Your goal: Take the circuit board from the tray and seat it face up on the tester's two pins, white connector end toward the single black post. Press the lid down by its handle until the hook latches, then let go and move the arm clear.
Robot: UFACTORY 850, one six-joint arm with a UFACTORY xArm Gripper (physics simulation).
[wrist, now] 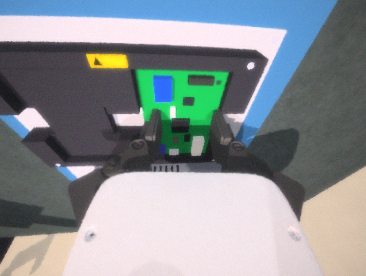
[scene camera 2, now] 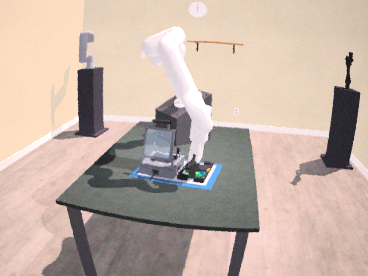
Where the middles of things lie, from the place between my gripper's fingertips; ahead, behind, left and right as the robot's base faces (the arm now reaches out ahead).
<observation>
I see my gripper 1 cm past the green circuit board [wrist: 187, 99]. Round my hand: clear lid [scene camera 2: 158, 143]: 1 cm ahead, 17 cm to the right, 16 cm above.
</observation>
